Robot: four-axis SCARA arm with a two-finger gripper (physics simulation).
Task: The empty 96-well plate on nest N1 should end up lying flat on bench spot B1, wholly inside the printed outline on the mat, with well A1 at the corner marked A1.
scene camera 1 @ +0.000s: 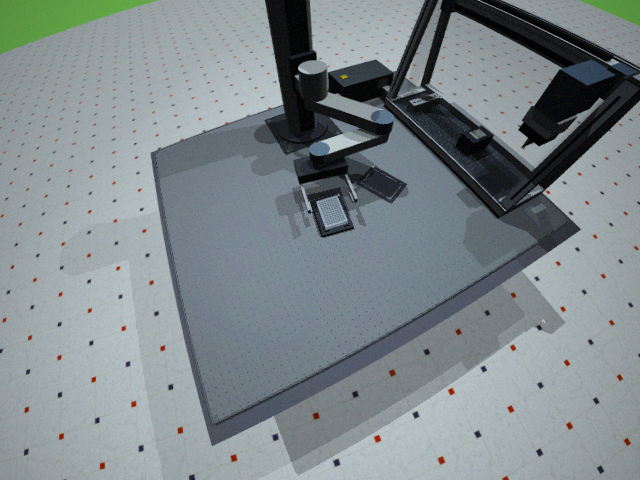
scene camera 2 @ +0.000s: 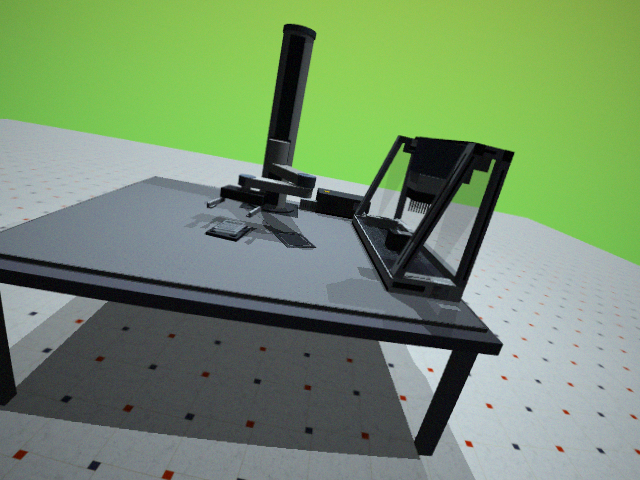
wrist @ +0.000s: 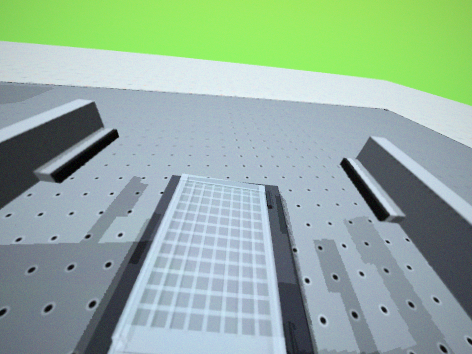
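Pixels of known places: gripper, fingertip midpoint: [scene camera 1: 333,206] [scene camera 2: 228,210] [wrist: 232,134]; arm's base, origin of the base link: [scene camera 1: 302,128] [scene camera 2: 270,208].
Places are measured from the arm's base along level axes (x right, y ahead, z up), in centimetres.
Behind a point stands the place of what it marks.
Observation:
The clear 96-well plate [scene camera 1: 332,212] @[z 4.2, x 11.9, y 54.8 cm] [scene camera 2: 229,227] @[z 4.2, x 11.5, y 56.7 cm] [wrist: 210,250] @[z 3.9, x 11.3, y 53.0 cm] lies in the dark nest N1 [scene camera 1: 337,232] @[z 2.1, x 13.6, y 62.1 cm] [scene camera 2: 221,237] @[z 1.6, x 13.0, y 62.1 cm] [wrist: 289,260] @[z 2.5, x 17.3, y 52.4 cm] and looks level. My gripper [scene camera 1: 331,205] @[z 10.8, x 12.6, y 56.6 cm] [scene camera 2: 229,210] @[z 10.8, x 12.6, y 56.6 cm] [wrist: 232,134] @[z 10.8, x 12.6, y 56.6 cm] is open and empty. Its fingers hang above the plate, wide apart, one out to either side; they touch neither plate nor nest. The dark mat of spot B1 [scene camera 1: 382,183] @[z 1.5, x -13.9, y 49.8 cm] [scene camera 2: 295,239] @[z 1.5, x -14.4, y 49.7 cm], with a pale printed outline, lies to the right of the nest in both scene views. Its A1 mark and the plate's well A1 are too small to tell.
The arm's column [scene camera 1: 289,77] @[z 29.6, x 4.9, y 5.7 cm] [scene camera 2: 289,77] @[z 66.5, x 0.8, y 7.7 cm] stands behind the nest. A dark box [scene camera 1: 361,77] @[z 12.8, x -37.5, y -7.3 cm] [scene camera 2: 338,203] @[z 8.9, x -36.8, y -3.4 cm] with a yellow mark is beside it. A large framed machine [scene camera 1: 443,159] @[z 2.7, x -44.8, y 51.3 cm] [scene camera 2: 483,222] @[z 29.3, x -68.5, y 85.1 cm] stands at the right, with a black block [scene camera 1: 473,142] @[z 13.1, x -51.9, y 56.0 cm] [scene camera 2: 398,239] @[z 11.1, x -54.3, y 56.5 cm] on its deck.

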